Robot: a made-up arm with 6 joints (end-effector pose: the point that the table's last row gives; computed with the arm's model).
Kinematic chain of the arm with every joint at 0, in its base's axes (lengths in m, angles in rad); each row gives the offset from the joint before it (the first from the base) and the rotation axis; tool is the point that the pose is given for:
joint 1: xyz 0 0 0.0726 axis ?
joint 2: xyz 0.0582 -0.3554 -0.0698 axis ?
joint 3: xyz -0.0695 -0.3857 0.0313 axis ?
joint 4: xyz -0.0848 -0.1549 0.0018 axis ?
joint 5: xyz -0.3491 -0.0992 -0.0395 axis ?
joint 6: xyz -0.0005 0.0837 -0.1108 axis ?
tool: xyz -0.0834 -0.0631 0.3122
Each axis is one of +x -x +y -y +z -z.
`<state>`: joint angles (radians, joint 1 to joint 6).
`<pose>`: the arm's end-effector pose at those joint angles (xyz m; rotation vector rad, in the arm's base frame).
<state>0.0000 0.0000 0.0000 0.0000 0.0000 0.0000</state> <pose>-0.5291 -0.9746 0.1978 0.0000 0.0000 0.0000</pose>
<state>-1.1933 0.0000 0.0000 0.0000 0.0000 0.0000</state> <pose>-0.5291 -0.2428 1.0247 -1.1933 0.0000 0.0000</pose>
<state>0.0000 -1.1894 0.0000 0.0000 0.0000 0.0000</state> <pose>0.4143 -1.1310 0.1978 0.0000 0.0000 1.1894</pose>
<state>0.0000 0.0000 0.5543 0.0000 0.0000 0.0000</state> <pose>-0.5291 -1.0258 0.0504 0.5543 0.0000 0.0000</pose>
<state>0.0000 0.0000 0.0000 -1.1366 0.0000 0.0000</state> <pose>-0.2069 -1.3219 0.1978 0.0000 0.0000 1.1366</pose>
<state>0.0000 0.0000 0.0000 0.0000 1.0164 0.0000</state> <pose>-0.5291 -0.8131 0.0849 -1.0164 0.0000 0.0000</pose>
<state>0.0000 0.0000 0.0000 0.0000 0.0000 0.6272</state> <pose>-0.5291 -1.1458 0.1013 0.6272 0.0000 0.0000</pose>
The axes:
joint 1: +x
joint 2: -z
joint 3: +x
joint 4: -z
joint 5: -x
joint 6: +x

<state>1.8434 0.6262 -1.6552 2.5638 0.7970 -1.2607</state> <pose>-0.0682 0.2298 -0.9624 1.2489 -2.5813 0.9466</pose>
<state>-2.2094 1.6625 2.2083 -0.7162 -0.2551 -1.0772</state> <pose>-0.2052 -0.4509 0.0578 -0.9865 -1.9866 0.9626</pose>
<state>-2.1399 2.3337 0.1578 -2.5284 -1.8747 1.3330</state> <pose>-0.6329 -0.3294 0.1876 0.9436 0.1864 -0.1317</pose>
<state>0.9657 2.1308 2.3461 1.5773 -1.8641 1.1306</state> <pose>-0.2053 -0.2780 0.2519 0.9809 0.9734 -0.0380</pose>
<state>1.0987 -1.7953 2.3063 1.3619 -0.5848 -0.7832</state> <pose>0.8313 -0.1881 -0.2779 0.4278 1.7422 1.6026</pose>
